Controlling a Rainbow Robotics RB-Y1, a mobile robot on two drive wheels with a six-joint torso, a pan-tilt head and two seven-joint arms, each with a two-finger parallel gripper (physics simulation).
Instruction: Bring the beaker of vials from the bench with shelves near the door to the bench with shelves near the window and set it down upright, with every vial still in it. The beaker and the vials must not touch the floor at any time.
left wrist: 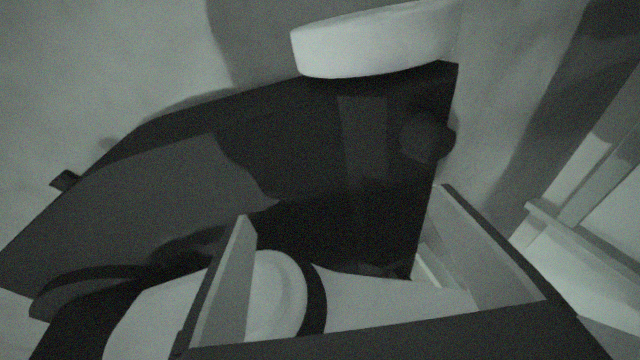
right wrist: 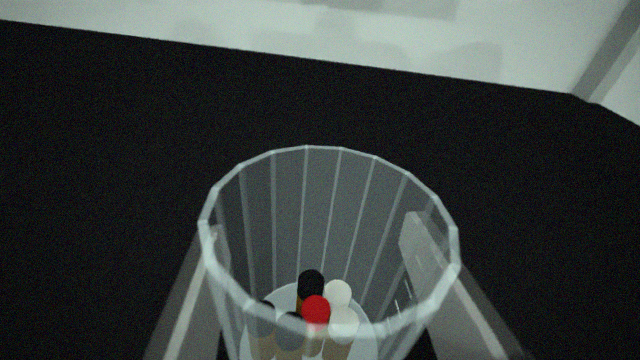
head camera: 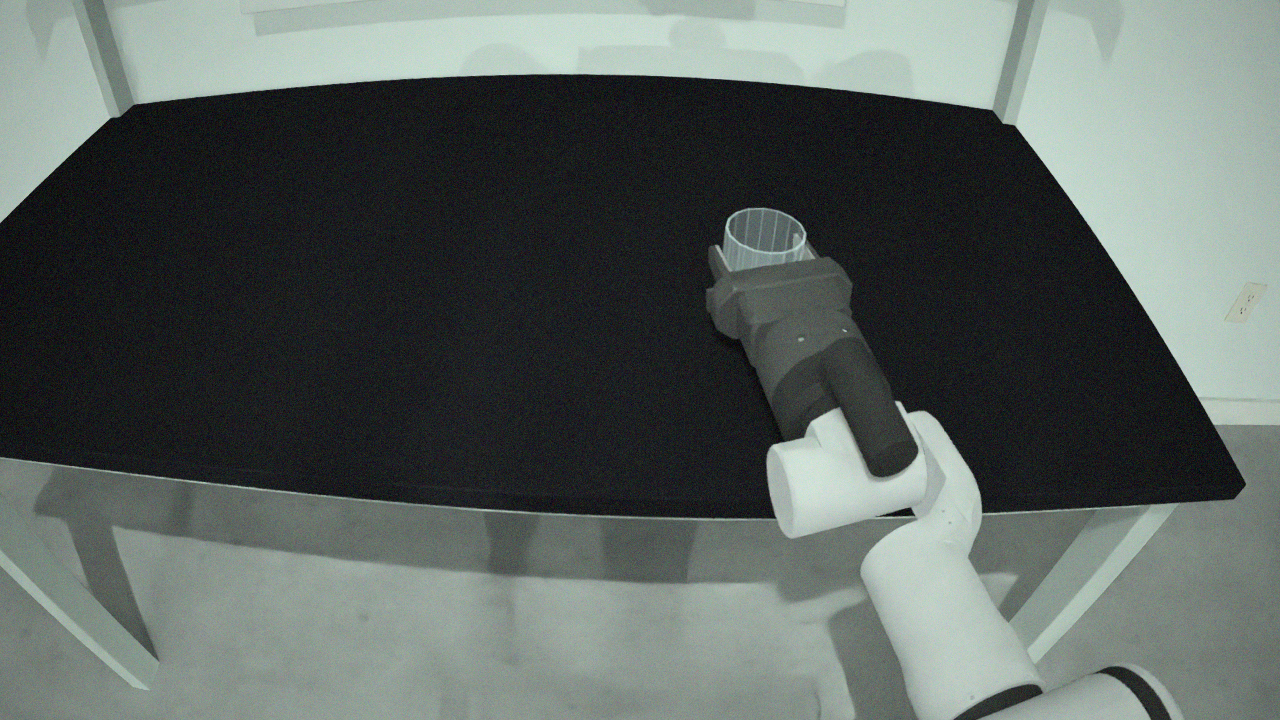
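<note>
The clear beaker [head camera: 765, 234] [right wrist: 330, 200] is upright over the black bench top [head camera: 402, 268] [right wrist: 100, 125], right of its middle in the head view. Whether its base touches the top is hidden. Several vials with black, white and red caps stand inside; the red-capped vial [right wrist: 315, 310] is near the middle of the group. My right gripper [head camera: 763, 250] [right wrist: 316, 233] is shut on the beaker, one finger on each side. My left gripper [left wrist: 339, 211] is open and empty, over the robot's own base and away from the beaker.
Shelf posts [head camera: 107, 62] [head camera: 1020, 62] rise at the bench's back corners, before a pale wall [head camera: 1163, 179] with an outlet [head camera: 1245, 302]. Bench legs [head camera: 1092, 573] stand below the front edge. The robot's dark base [left wrist: 310, 150] lies beneath the left gripper.
</note>
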